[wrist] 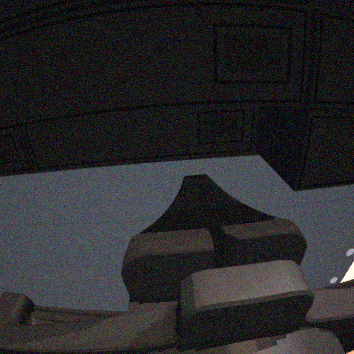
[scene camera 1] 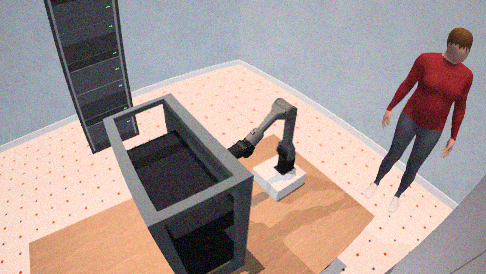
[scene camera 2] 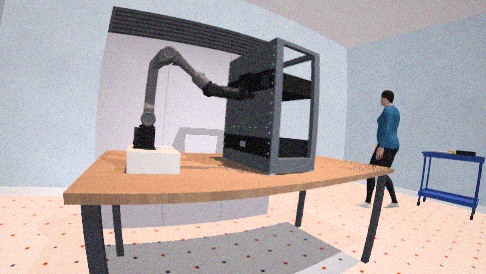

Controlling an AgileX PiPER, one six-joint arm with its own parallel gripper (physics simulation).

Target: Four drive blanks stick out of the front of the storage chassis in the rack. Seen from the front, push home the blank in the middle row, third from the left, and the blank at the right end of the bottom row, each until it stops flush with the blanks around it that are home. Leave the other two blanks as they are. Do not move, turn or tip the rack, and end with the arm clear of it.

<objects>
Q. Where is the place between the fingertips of my gripper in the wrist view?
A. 195, 189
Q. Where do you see a rack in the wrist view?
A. At 111, 111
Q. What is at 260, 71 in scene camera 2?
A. A rack.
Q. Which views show the rack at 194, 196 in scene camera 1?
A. The wrist view, scene camera 1 and scene camera 2: all of them.
</objects>
